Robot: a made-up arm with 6 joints.
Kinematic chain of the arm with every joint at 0, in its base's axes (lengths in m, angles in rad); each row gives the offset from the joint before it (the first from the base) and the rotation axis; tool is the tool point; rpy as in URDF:
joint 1: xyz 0 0 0.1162 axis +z
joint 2: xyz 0 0 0 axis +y
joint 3: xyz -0.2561 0 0.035 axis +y
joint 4: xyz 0.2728 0 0.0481 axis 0.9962 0 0.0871
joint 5: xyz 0 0 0 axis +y
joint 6: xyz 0.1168 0 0.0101 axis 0.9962 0 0.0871
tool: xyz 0 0 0 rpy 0 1.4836 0
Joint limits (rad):
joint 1: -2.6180..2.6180
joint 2: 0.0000..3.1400
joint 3: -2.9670..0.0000
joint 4: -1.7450..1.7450
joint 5: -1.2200..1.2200
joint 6: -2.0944..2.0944
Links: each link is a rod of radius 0.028 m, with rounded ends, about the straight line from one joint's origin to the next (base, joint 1, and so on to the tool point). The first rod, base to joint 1, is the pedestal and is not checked.
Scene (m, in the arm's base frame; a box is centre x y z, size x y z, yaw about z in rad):
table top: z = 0
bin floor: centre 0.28 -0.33 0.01 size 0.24 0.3 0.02 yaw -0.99
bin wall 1: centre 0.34 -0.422 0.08 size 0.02 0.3 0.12 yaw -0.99
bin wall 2: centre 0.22 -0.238 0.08 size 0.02 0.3 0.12 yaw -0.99
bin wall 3: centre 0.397 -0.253 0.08 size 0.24 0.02 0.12 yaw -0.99
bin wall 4: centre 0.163 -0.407 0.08 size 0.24 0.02 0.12 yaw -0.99
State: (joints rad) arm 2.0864 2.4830 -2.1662 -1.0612 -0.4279 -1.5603
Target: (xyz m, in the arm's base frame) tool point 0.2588 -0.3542 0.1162
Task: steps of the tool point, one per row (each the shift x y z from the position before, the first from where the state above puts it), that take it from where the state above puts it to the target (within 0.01 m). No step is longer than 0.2 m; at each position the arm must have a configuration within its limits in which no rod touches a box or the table.
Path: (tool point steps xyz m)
1: 0.1699 0.0696 0.0064
2: 0.1810 0.0130 0.0058
3: 0.1732 -0.0438 0.0052
4: 0.1477 -0.0941 0.0045
5: 0.1080 -0.1328 0.0040
6: 0.0587 -0.1560 0.0032
7: 0.0057 -0.1616 0.0027
8: -0.0447 -0.1497 0.0021
9: -0.0872 -0.1225 0.0015
10: -0.1171 -0.0839 0.0010
11: 0.0000 0.0000 -0.1250

